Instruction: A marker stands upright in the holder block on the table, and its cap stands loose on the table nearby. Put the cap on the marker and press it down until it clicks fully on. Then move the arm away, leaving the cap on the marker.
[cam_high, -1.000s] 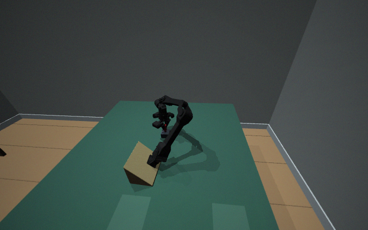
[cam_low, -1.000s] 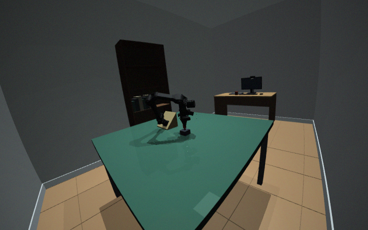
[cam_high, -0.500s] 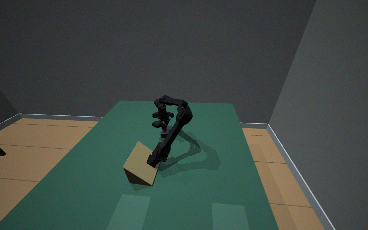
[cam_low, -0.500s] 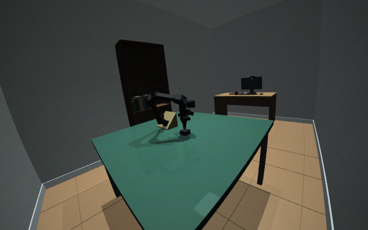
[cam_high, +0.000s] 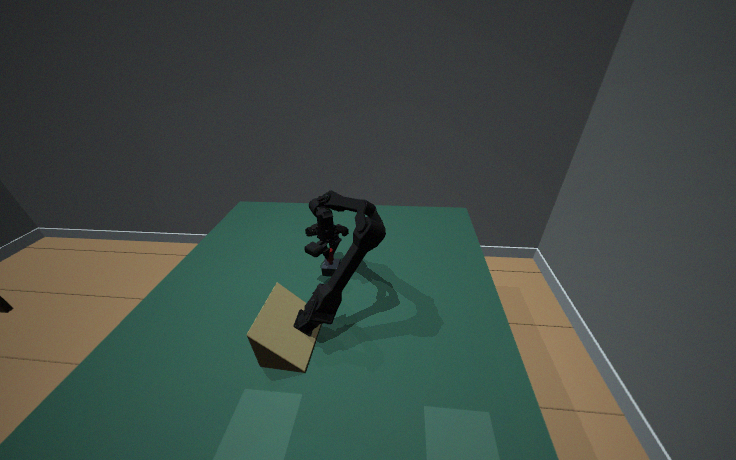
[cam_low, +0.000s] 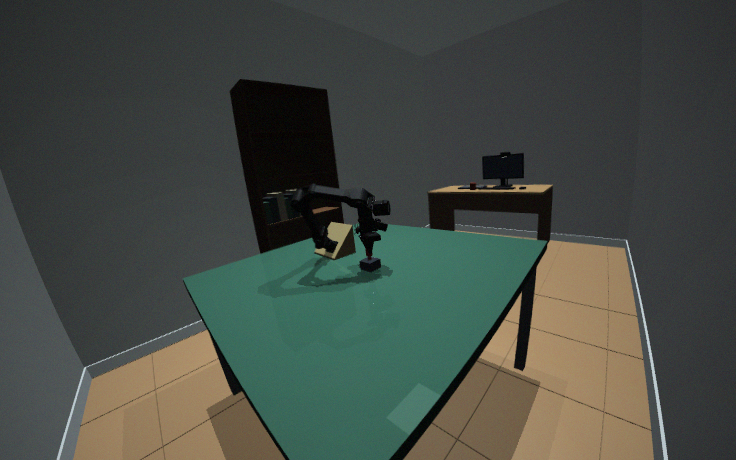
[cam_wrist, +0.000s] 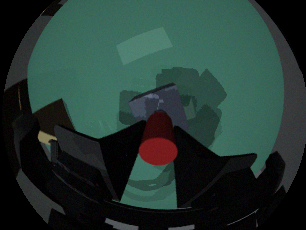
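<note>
Now: the red cap 10 mm above my gripper tip. The rest, counted from my gripper tip: dark holder block: 50 mm below.
</note>
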